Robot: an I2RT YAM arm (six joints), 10 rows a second.
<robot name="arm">
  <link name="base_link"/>
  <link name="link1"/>
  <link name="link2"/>
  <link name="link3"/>
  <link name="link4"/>
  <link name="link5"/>
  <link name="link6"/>
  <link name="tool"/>
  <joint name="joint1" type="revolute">
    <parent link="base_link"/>
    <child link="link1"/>
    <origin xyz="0 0 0.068"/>
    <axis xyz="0 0 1"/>
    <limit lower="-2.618" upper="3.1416"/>
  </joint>
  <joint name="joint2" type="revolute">
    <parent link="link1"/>
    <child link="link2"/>
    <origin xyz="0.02 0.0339 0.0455"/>
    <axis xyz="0 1 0"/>
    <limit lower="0" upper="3.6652"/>
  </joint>
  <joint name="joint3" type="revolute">
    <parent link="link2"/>
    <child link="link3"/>
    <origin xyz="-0.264 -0.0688 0"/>
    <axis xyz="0 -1 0"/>
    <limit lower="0" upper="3.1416"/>
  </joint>
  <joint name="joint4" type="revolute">
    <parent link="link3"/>
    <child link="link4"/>
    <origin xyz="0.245 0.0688 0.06"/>
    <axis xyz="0 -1 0"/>
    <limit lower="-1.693" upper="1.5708"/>
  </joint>
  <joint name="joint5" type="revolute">
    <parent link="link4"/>
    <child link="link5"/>
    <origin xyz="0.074 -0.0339 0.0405"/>
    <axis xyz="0 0 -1"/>
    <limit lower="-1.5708" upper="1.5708"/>
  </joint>
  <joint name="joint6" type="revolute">
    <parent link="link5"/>
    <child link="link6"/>
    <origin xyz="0.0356 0 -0.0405"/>
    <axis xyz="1 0 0"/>
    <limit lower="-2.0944" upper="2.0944"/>
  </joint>
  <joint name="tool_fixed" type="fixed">
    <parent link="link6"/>
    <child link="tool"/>
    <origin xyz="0 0 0" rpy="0 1.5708 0"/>
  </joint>
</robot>
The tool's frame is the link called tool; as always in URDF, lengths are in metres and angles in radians.
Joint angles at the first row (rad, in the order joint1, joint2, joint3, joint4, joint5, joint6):
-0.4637 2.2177 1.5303 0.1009 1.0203 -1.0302
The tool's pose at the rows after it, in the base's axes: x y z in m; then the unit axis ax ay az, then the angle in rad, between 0 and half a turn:
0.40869 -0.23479 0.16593 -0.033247 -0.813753 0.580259 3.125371
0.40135 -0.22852 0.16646 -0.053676 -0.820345 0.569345 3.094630
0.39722 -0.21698 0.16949 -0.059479 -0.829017 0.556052 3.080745
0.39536 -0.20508 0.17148 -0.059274 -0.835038 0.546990 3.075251
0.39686 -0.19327 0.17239 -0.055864 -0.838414 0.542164 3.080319
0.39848 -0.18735 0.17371 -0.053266 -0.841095 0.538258 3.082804
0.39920 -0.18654 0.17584 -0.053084 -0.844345 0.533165 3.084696
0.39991 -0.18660 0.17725 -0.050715 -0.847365 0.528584 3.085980
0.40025 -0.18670 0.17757 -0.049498 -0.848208 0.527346 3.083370
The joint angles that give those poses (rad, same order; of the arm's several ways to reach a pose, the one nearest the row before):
-0.4557 2.1822 1.5212 -0.0635 1.0557 -0.8875
-0.4496 2.1650 1.5249 -0.1993 1.0798 -0.7700
-0.4305 2.1449 1.5299 -0.3263 1.0809 -0.6731
-0.4080 2.1300 1.5299 -0.4118 1.0794 -0.6067
-0.3821 2.1235 1.5318 -0.4621 1.0786 -0.5629
-0.3683 2.1231 1.5417 -0.4968 1.0748 -0.5392
-0.3664 2.1239 1.5554 -0.5232 1.0645 -0.5266
-0.3664 2.1250 1.5654 -0.5373 1.0534 -0.5259
-0.3664 2.1269 1.5707 -0.5453 1.0515 -0.5255

